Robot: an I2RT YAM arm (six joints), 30 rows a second.
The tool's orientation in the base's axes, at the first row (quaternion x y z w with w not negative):
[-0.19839 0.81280 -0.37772 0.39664]
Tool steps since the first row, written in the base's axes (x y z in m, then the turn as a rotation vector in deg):
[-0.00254 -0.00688 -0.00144 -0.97 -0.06 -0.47]
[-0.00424 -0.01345 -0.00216 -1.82 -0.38 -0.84]
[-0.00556 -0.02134 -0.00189 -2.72 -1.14 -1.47]
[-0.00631 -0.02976 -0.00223 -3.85 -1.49 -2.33]
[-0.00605 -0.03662 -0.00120 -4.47 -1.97 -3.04]
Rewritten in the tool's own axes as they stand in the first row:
[0.00653 -0.00321 0.00170 0.86 0.35 -0.56]
[0.01201 -0.00679 0.00364 1.76 0.45 -0.94]
[0.01758 -0.01199 0.00608 3.09 0.47 -1.05]
[0.02345 -0.01706 0.00947 4.42 0.94 -1.45]
[0.02705 -0.02222 0.01239 5.44 1.19 -1.44]

